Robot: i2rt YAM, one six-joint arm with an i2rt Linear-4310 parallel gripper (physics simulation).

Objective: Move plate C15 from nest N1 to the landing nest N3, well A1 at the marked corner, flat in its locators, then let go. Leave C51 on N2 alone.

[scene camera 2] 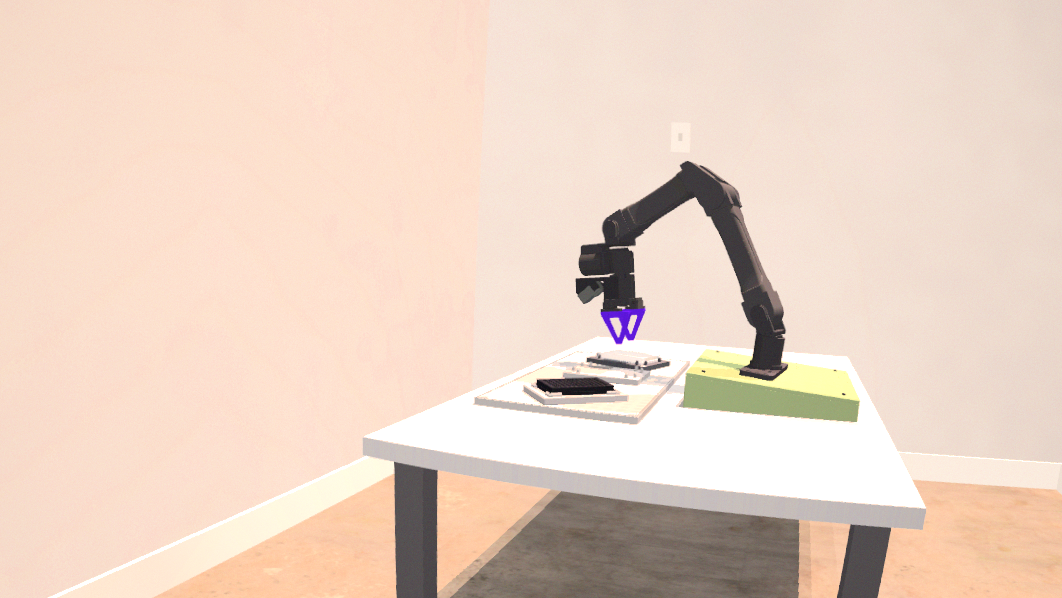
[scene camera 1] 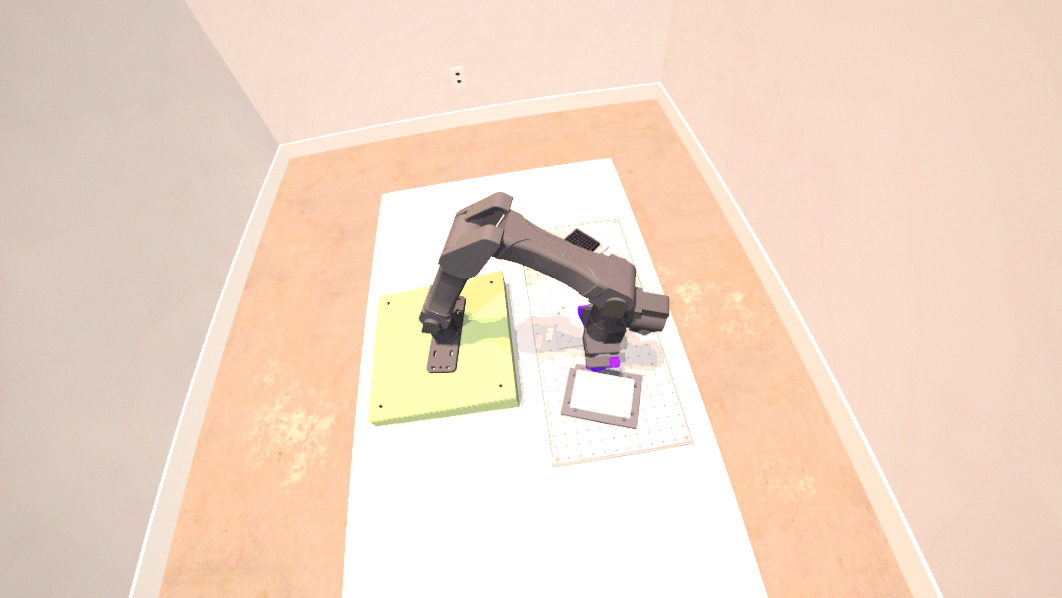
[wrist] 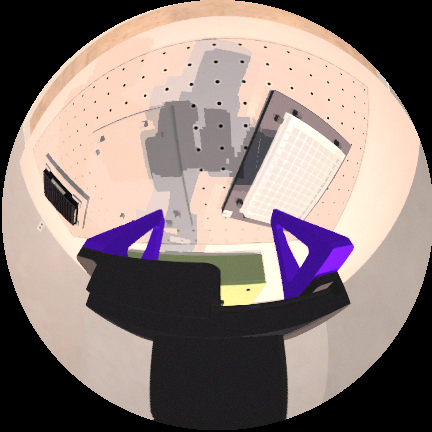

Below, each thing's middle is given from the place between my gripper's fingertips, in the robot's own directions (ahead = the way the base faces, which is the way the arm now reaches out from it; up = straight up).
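Scene:
Black well plate (scene camera 2: 567, 386): my hand 4 cm above it, 32 cm to the right of it, 3 cm past it.

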